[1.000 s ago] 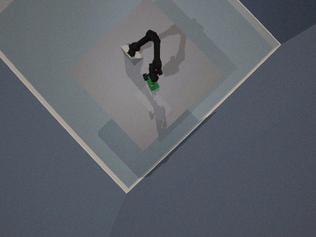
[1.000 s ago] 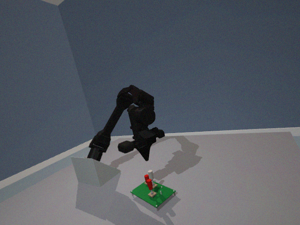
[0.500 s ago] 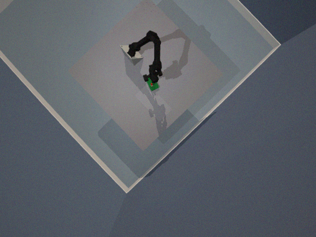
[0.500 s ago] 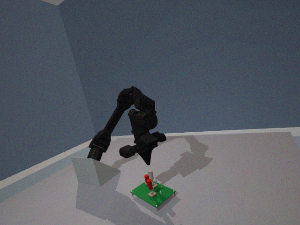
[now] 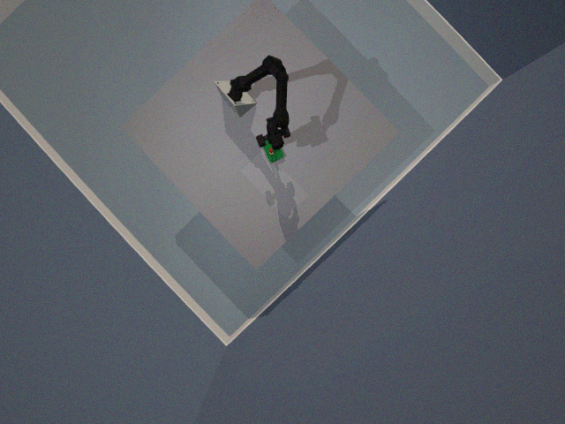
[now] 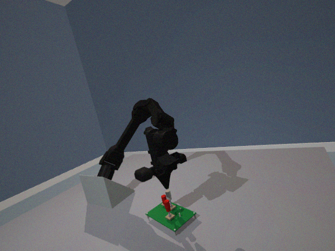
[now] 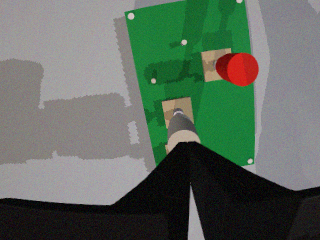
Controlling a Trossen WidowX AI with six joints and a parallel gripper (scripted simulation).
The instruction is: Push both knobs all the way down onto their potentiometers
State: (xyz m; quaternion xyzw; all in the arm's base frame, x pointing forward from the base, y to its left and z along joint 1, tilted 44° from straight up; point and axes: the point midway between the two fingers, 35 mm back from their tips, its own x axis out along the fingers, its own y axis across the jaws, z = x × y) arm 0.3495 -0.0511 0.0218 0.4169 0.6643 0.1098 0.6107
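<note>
My gripper tip is now 30 mm above the pale knob. Also, from my gripper tip: red knob 20 mm ahead, 50 mm to the right, 40 mm below.
</note>
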